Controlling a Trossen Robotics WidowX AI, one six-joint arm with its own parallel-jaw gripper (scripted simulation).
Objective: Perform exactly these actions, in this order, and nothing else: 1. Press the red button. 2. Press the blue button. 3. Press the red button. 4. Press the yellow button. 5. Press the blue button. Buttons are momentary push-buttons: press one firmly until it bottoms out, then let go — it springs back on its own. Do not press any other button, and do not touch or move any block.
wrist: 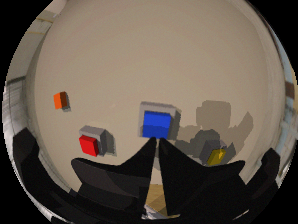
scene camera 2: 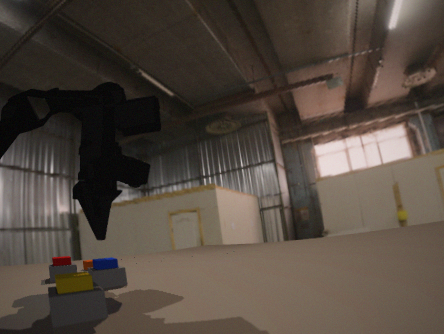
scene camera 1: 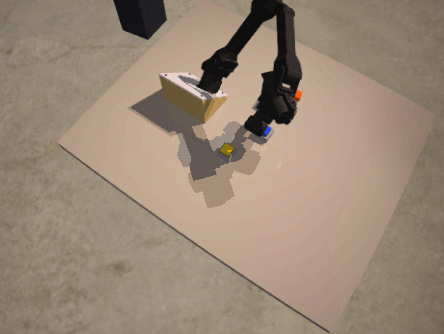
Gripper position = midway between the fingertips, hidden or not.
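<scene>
My gripper (scene camera 2: 100, 240) is shut, and it holds nothing. The wrist view has my gripper (wrist: 157, 141) too.
</scene>
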